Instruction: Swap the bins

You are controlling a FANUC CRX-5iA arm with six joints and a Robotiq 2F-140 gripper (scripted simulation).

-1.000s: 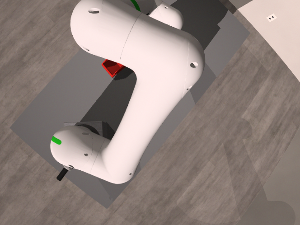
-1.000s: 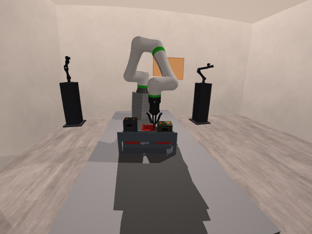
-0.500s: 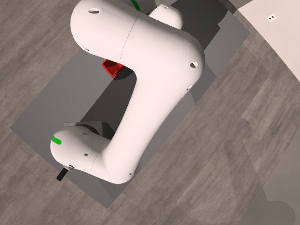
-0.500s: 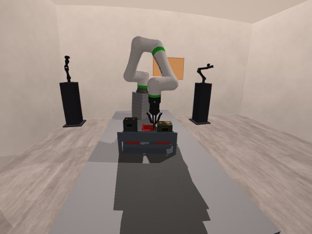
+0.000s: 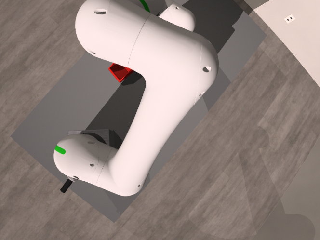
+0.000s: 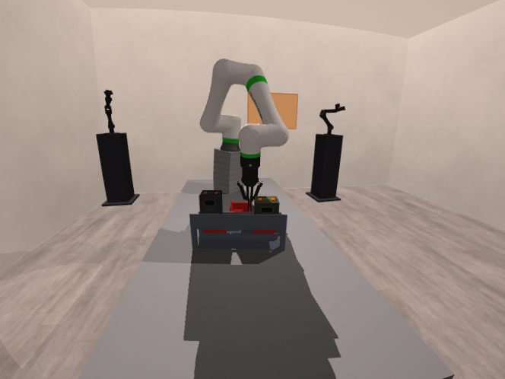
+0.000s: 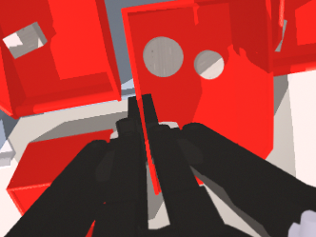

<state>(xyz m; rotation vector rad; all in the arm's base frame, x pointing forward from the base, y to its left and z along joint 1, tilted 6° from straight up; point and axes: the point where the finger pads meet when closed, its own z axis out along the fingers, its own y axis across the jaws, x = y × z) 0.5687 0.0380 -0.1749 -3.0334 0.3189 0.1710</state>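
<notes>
Right now my hand is 2 cm short of the grey disc, 3 cm to the left of it and 7 cm above it. Round my hand: grey shelf (10 cm ahead, 7 cm to the right, 3 cm below); grey part (12 cm ahead, 2 cm to the left, 8 cm below).
</notes>
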